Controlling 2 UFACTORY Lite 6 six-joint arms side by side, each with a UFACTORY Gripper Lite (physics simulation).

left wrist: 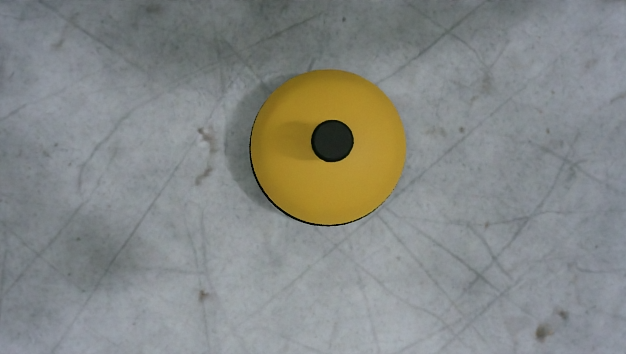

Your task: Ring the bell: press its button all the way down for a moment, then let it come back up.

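Places are measured from the left arm's base along level axes (x down, y left, z ahead), in millimetres.
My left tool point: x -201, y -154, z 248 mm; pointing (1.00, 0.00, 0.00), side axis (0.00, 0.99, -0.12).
Note:
Ahead of a thing's pixels: the offset from my left tool point to its top centre. Level surfaces: height alone.
A round yellow bell @[dx +135, dy -33, dz -79 mm] point(360, 185) stands on the table a little above the middle of the left wrist view, seen from above. Its round black button @[dx +135, dy -33, dz -79 mm] point(332, 141) sticks up at the centre of the dome and casts a soft shadow to its left. A thin dark base edge shows along the bell's lower left rim. Neither the left nor the right gripper shows in this view, so their fingers cannot be seen. Nothing touches the button.
The bell stands on a grey, stone-like table top @[dx +201 mm] point(125, 200) with thin cracks and several brown specks. The bell's shadow falls on the table to its left.

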